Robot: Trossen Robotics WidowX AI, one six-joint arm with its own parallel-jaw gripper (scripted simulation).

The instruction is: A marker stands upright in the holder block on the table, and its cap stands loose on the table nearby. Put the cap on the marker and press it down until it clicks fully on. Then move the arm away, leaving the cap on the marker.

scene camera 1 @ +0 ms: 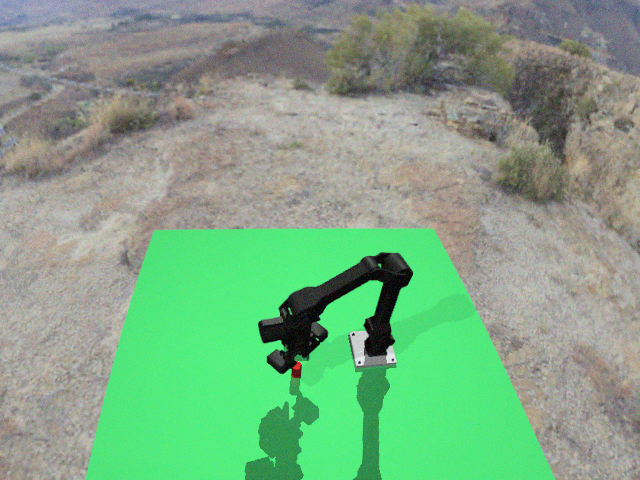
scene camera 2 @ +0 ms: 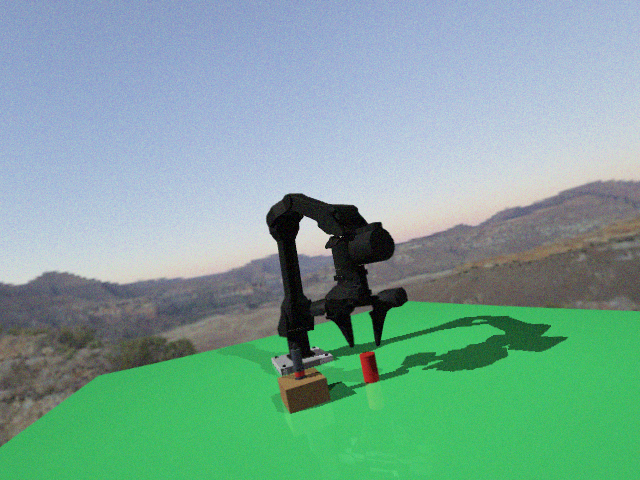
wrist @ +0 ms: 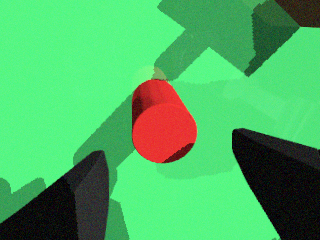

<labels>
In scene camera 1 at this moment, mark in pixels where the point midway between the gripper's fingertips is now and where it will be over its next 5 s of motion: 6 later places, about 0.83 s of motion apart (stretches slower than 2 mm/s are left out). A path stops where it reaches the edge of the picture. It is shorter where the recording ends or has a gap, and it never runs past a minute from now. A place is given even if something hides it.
My gripper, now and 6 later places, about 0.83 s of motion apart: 296,362; 296,369; 296,367; 295,352; 295,326; 298,313; 298,320
</labels>
